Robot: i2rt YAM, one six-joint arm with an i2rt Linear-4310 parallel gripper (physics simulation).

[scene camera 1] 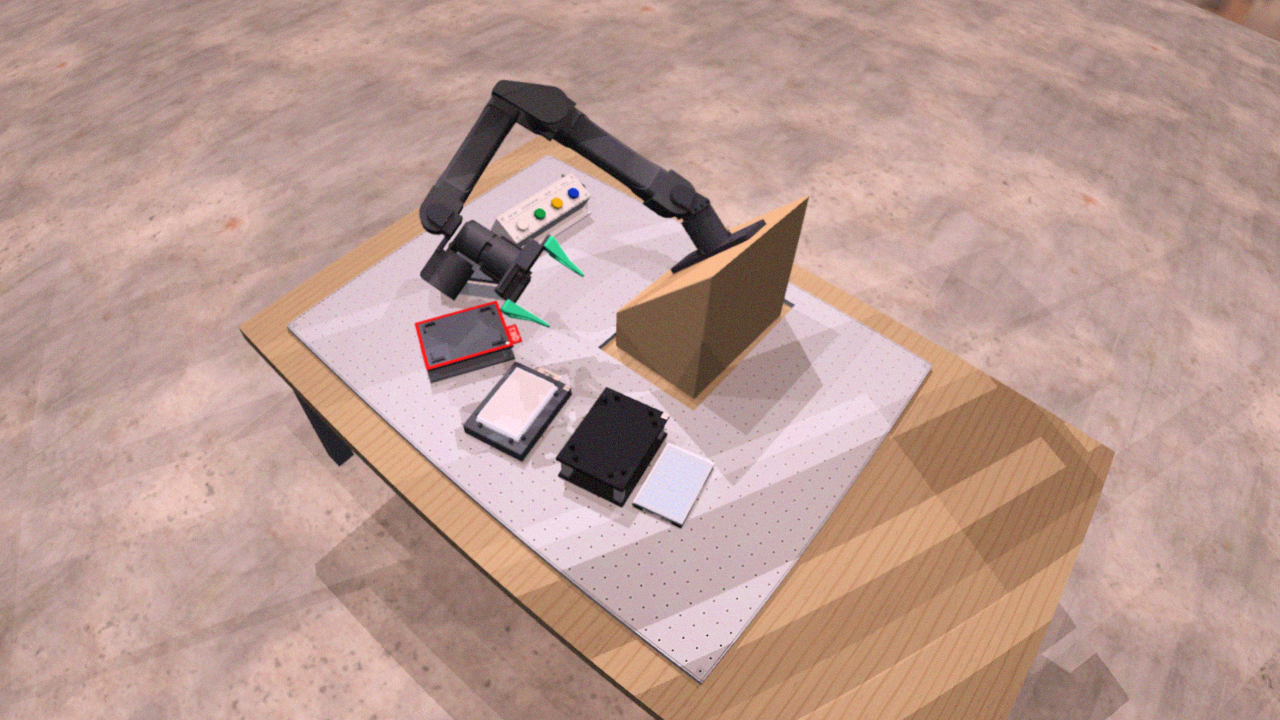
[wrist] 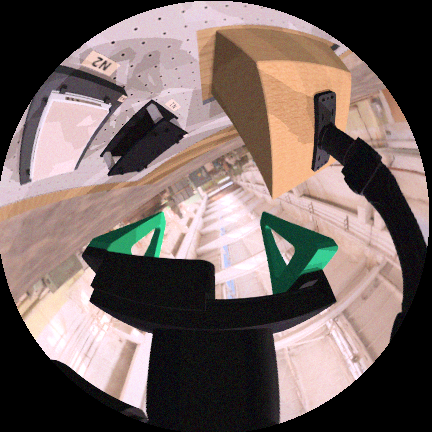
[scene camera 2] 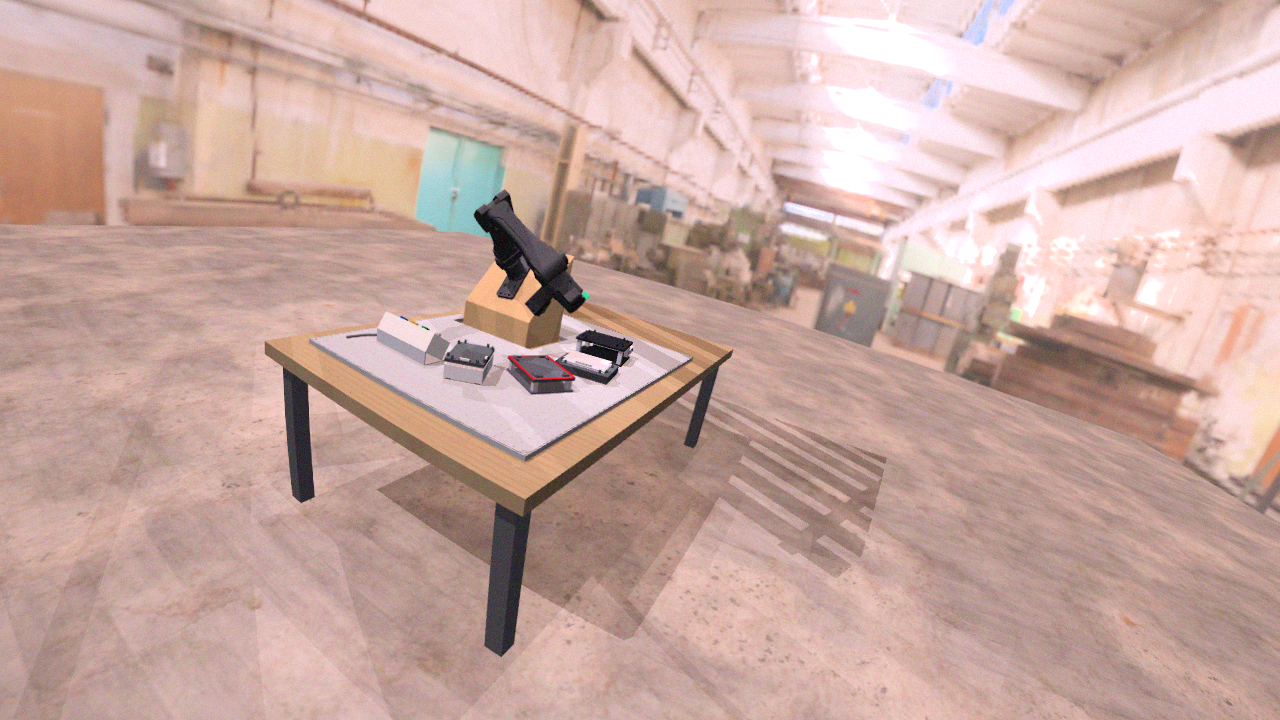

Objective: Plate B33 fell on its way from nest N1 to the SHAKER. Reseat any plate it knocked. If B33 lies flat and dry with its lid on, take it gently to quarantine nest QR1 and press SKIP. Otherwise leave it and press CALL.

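Frame: origin at the arm's base, x right, y ahead, z up, level; centimetres.
Seen in the pictures: gripper, fingertip midpoint: [scene camera 1: 566, 301] [wrist: 212, 216]; arm's base, origin of the base link: [scene camera 1: 718, 249] [wrist: 322, 133] [scene camera 2: 518, 275].
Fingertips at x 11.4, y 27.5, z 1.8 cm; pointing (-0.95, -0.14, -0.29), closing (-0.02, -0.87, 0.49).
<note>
Offsets run from my fingertips to a thing's middle. "*": to the spot under its first point. Level surfaces: height alone.
A pale plate, apparently B33 @(dx -26.8, dy +6.4, dz -19.8 cm) [scene camera 1: 675, 483], lies flat on the mat beside nest N1 @(dx -15.3, dy +7.5, dz -17.7 cm) [scene camera 1: 613, 438] [scene camera 2: 605, 340] [wrist: 145, 140]; its lid and any wetness cannot be made out. Nest N2 @(* dx +3.1, dy +18.5, dz -18.7 cm) [scene camera 1: 487, 434] [wrist: 27, 120] holds a white-topped plate @(dx +3.1, dy +10.9, dz -18.0 cm) [scene camera 1: 519, 402] [scene camera 2: 586, 360] [wrist: 70, 135] that looks slightly askew; its seating is unclear. Red-rimmed nest QR1 @(dx +21.4, dy +5.8, dz -18.8 cm) [scene camera 1: 462, 335] [scene camera 2: 541, 365] has no plate on it. The button box @(dx +33.2, dy -29.8, dz -16.9 cm) [scene camera 1: 505, 220] [scene camera 2: 402, 340] has white, green, yellow and blue buttons. My gripper [scene camera 1: 564, 300] [wrist: 212, 216] is open and empty, above the mat near QR1.
The wooden arm mount [scene camera 1: 707, 322] [scene camera 2: 505, 317] [wrist: 305, 120] stands behind the nests. A grey block with a dark top, apparently the shaker @(* dx +36.0, dy -6.5, dz -15.6 cm) [scene camera 2: 469, 358], stands between QR1 and the button box; my arm largely covers it in scene camera 1. The perforated mat @(dz -21.0 cm) [scene camera 1: 644, 591] lies on the wooden table @(dz -22.4 cm) [scene camera 1: 975, 510].
</note>
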